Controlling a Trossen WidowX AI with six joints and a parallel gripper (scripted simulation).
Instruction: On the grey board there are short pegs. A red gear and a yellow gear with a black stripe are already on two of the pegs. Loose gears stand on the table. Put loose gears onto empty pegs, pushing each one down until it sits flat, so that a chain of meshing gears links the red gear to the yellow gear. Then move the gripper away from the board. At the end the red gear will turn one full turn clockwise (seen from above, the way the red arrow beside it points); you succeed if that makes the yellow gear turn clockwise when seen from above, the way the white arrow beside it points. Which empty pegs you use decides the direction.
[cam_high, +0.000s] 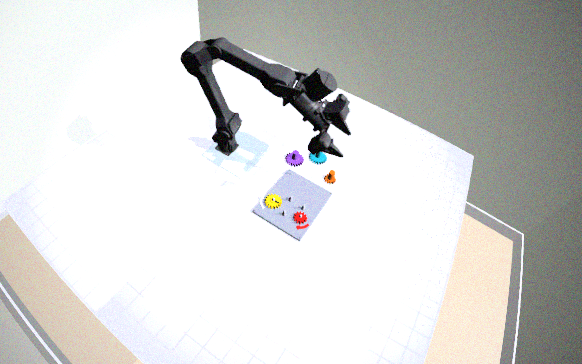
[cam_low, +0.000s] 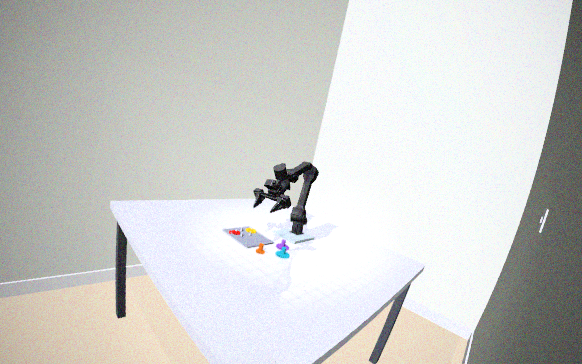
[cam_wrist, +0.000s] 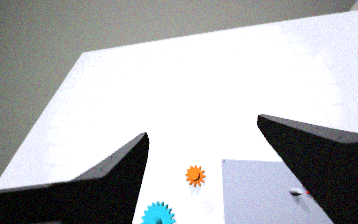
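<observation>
My gripper tip is 10 cm past the cyan gear, 9 cm to the right of it and 18 cm above it. From my gripper tip the other things lie so: purple gear: 16 cm behind, 3 cm to the left, 18 cm below; orange gear: 2 cm behind, 3 cm to the left, 18 cm below; red gear: 2 cm behind, 17 cm to the right, 18 cm below.
</observation>
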